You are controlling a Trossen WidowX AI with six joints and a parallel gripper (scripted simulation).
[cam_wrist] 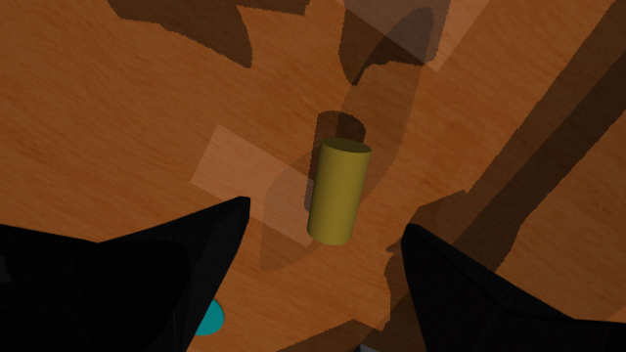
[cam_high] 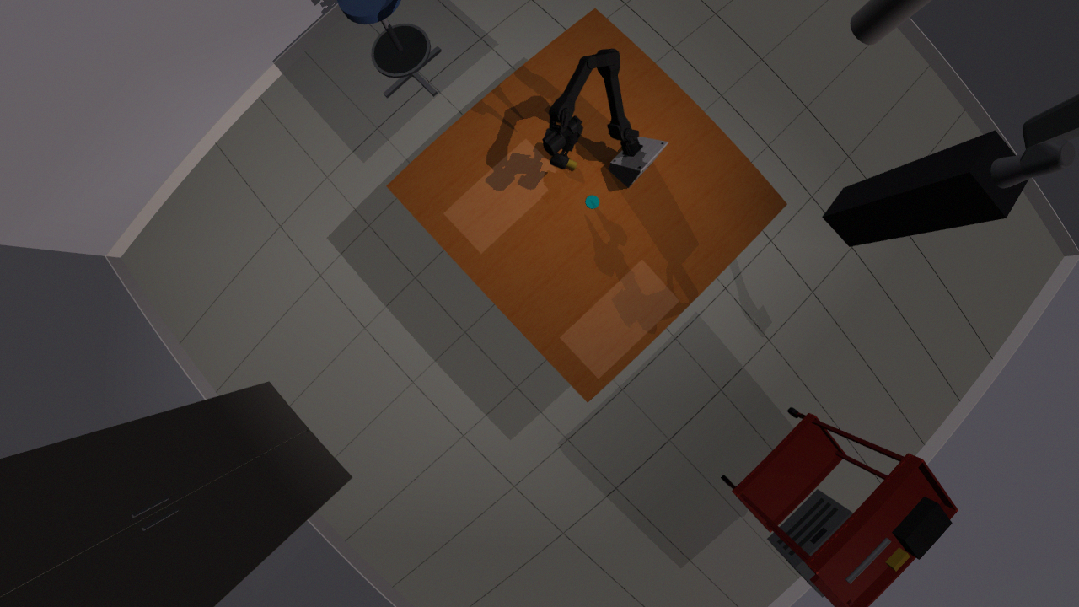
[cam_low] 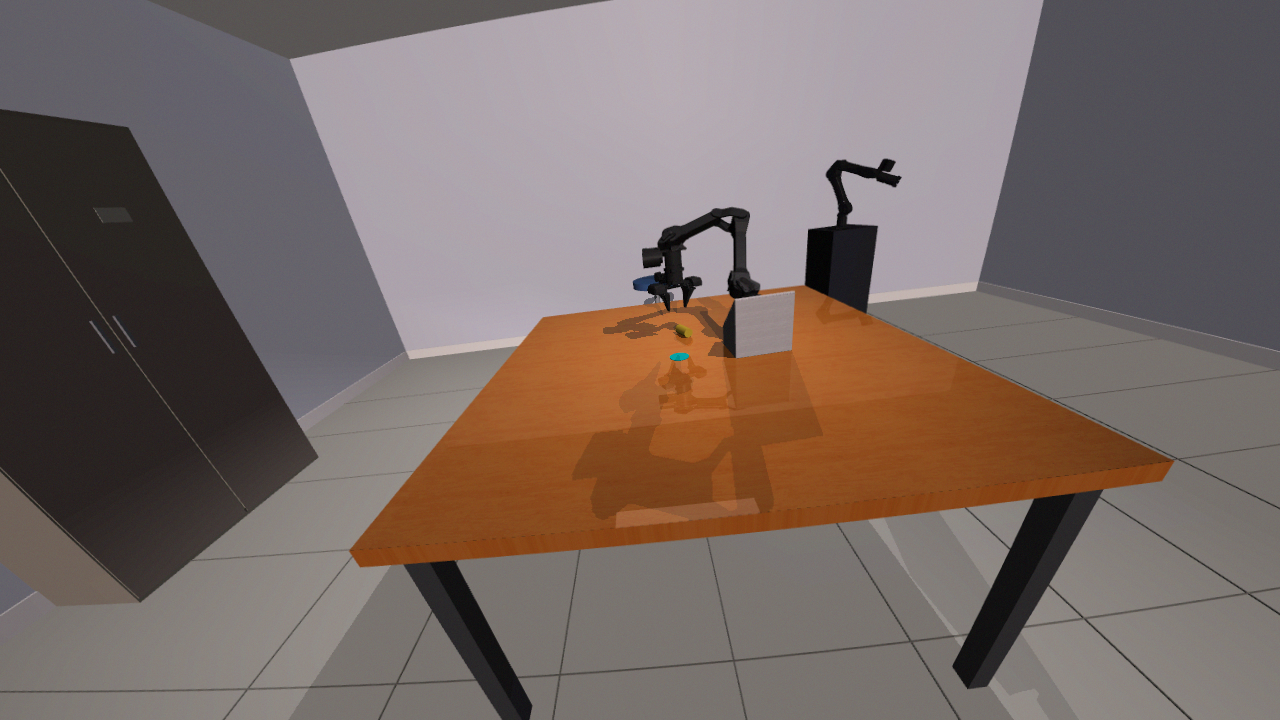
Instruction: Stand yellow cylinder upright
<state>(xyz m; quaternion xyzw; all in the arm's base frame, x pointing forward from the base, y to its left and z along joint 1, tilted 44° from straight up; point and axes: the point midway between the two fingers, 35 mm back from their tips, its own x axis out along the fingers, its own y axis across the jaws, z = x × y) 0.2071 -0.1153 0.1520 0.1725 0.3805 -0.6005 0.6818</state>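
Now: the yellow tall cylinder 80 mm below my gripper tip, 20 mm to the left of it and 20 mm behind it. Also, from my gripper tip: cyan circle: 200 mm to the left, 90 mm below, 40 mm ahead.
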